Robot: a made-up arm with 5 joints.
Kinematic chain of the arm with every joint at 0, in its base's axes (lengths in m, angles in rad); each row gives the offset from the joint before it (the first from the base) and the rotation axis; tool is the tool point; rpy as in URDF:
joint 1: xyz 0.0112 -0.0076 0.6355 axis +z
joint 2: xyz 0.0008 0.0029 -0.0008 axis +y
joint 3: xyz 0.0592 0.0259 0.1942 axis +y
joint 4: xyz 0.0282 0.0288 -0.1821 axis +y
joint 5: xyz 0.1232 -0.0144 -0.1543 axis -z
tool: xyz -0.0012 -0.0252 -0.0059 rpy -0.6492 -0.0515 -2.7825
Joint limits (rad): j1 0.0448..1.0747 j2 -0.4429..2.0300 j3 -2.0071..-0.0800 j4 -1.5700..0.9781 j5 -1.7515..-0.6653
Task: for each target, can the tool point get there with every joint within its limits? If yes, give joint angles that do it. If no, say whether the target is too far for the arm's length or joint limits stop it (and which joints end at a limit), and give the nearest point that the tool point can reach.
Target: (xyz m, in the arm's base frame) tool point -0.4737 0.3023 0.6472
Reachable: no: joint limits stop it (at a limit: joint 1, joint 2, joint 3, joint 5) | nearest point -0.2333 0.0280 0.5899 | short by 0.369 m
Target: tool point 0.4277 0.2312 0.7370
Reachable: yes | joints 0.4699 0.1704 -1.2917 0.3877 -0.7722
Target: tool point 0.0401 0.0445 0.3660
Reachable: yes | joints 0.2700 0.6851 -0.2390 0.6501 -1.5898
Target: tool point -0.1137 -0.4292 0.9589
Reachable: no: joint limits stop it (at a limit: joint 1, joint 2, joint 3, joint 4) | nearest point -0.0868 -0.1254 0.9846 | short by 0.306 m
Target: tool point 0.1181 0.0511 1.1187
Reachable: yes | joints 0.2747 -0.1981 -1.6588 -0.8809 -0.9461
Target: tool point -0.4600 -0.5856 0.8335
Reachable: no: too far | nearest point -0.1402 -0.1894 0.6218 | short by 0.551 m
